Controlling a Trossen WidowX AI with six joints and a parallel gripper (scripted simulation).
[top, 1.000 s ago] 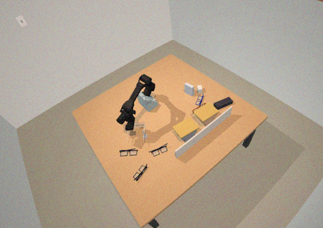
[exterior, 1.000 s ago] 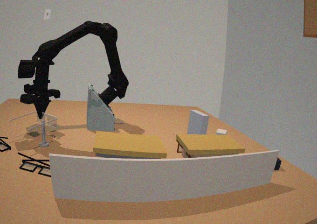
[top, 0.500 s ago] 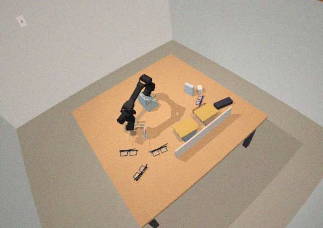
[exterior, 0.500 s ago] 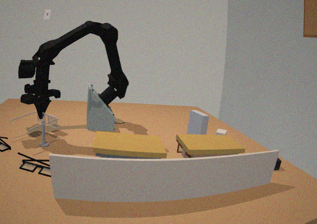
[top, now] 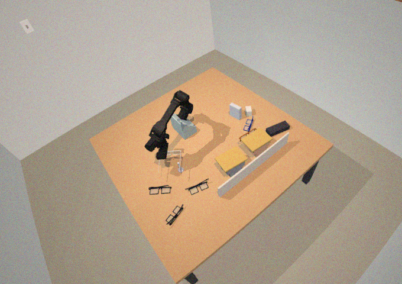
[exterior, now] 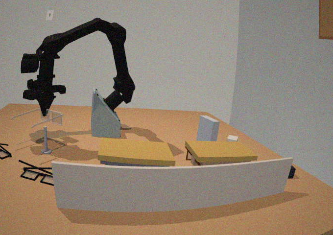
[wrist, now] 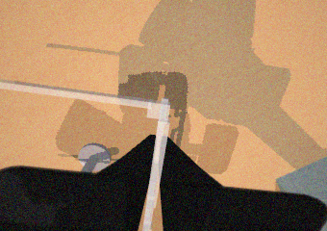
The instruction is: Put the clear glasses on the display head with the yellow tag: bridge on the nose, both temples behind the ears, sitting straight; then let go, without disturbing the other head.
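My gripper tip is now 110 mm short of the grey peg, 20 mm to the right of it and 70 mm above it. Also, from my gripper tip: curved white panel 430 mm ahead, 390 mm to the left, 40 mm below; then small white block 40 mm ahead, 700 mm to the left, 70 mm below; then grey block 610 mm to the left, 40 mm below.
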